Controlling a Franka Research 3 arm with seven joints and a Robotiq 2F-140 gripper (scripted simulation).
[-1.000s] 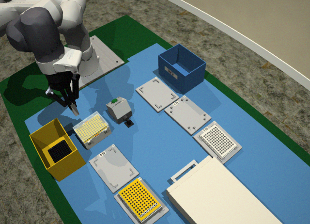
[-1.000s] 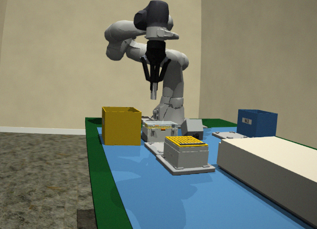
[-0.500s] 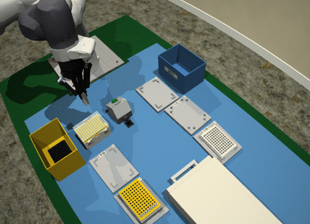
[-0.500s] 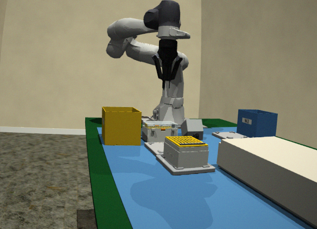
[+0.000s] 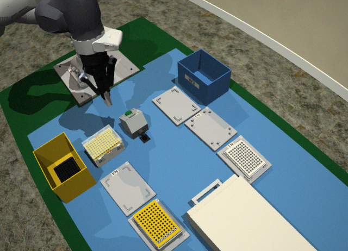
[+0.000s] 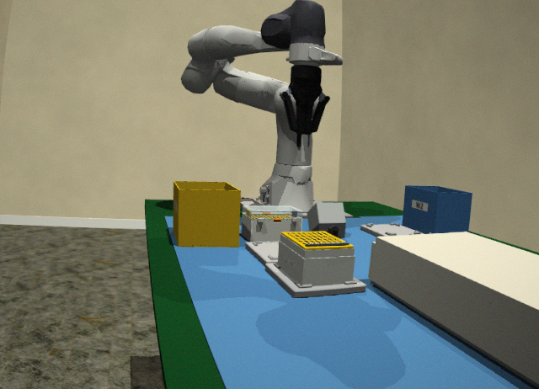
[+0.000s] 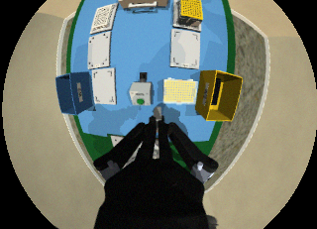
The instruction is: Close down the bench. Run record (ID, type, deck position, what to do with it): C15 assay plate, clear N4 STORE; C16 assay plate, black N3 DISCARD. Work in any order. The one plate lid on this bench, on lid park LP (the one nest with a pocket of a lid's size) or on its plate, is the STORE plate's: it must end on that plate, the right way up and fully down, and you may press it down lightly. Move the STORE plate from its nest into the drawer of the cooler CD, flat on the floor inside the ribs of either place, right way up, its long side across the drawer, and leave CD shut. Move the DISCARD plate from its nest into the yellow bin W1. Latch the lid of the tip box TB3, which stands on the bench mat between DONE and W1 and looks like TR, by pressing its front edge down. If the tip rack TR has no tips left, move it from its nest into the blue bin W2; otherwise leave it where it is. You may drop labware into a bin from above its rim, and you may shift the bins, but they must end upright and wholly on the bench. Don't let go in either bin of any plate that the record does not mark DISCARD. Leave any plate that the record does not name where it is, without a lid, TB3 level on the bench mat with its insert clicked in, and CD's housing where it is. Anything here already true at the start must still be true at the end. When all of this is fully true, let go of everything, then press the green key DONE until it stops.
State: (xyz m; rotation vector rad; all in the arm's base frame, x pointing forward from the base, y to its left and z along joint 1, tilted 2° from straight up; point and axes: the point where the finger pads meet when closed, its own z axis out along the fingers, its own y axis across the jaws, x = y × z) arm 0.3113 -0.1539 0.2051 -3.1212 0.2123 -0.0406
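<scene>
My gripper is now 7 cm to the right of the green DONE key and 14 cm above it. Round my hand: nest N4: 19 cm ahead, 14 cm to the right, 20 cm below; then yellow bin W1: 1 cm behind, 24 cm to the right, 17 cm below; then tip box TB3: 2 cm ahead, 8 cm to the right, 17 cm below.
</scene>
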